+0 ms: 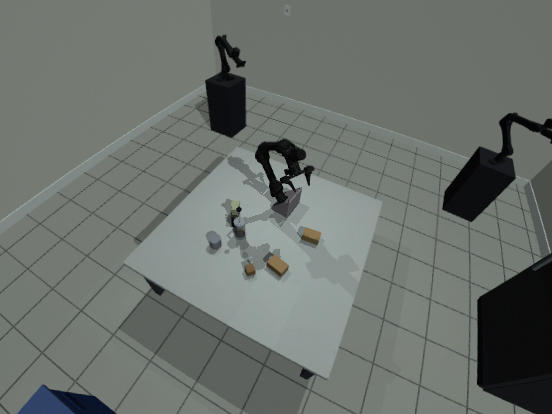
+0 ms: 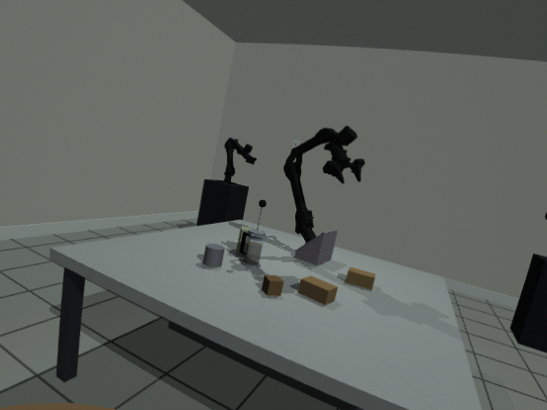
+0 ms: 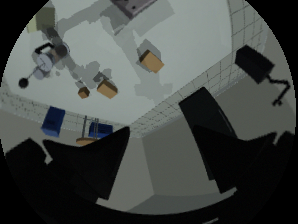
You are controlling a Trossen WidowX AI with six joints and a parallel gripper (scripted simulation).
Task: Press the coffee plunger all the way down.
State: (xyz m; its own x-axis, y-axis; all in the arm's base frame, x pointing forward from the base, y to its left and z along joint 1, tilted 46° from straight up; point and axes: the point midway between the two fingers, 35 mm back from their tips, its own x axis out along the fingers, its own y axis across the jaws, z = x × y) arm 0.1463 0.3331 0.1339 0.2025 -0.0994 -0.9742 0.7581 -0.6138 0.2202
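The coffee press is 200 mm ahead of my gripper tip, 300 mm to the right of it and 280 mm below it.
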